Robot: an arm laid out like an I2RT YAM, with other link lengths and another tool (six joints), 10 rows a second.
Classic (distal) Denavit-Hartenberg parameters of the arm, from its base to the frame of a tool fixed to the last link. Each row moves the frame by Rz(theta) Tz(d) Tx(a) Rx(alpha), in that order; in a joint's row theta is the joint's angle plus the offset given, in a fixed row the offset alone. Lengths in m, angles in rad.
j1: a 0.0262  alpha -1.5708  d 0.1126  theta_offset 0
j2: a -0.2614  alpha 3.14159  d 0  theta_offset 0
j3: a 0.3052  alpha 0  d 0  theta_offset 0.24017
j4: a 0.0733  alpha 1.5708  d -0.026  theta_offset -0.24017
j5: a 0  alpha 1.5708  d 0.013  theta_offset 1.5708
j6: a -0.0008  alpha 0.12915  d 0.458  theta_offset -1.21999
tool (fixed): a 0  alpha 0  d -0.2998  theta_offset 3.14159
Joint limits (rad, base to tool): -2.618..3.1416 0..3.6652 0..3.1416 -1.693..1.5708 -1.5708..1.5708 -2.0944..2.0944
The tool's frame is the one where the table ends.
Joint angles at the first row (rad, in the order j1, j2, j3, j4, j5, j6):
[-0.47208 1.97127 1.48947 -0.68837 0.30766 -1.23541]
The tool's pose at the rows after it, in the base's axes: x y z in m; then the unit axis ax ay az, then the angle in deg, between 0 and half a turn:
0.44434 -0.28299 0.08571 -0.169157 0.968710 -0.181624 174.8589
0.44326 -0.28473 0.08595 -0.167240 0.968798 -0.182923 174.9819
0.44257 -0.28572 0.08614 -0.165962 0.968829 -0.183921 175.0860
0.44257 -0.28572 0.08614 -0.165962 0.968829 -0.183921 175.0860
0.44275 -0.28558 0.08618 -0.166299 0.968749 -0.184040 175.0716
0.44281 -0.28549 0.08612 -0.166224 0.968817 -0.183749 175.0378
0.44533 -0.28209 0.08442 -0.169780 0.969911 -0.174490 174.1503
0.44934 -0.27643 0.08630 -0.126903 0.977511 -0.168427 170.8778
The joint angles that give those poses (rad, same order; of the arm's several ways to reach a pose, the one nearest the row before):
[-0.47628 1.97126 1.48946 -0.68837 0.31605 -1.23580]
[-0.47933 1.97127 1.48946 -0.68798 0.31910 -1.23579]
[-0.48085 1.97129 1.48951 -0.68801 0.32177 -1.23541]
[-0.48085 1.97129 1.48951 -0.68801 0.32177 -1.23541]
[-0.48048 1.97126 1.48947 -0.68762 0.32177 -1.23580]
[-0.48046 1.97127 1.48945 -0.68760 0.32102 -1.23540]
[-0.47933 1.97128 1.48946 -0.68798 0.29621 -1.23466]
[-0.46521 1.96859 1.49135 -0.67614 0.28019 -1.12631]

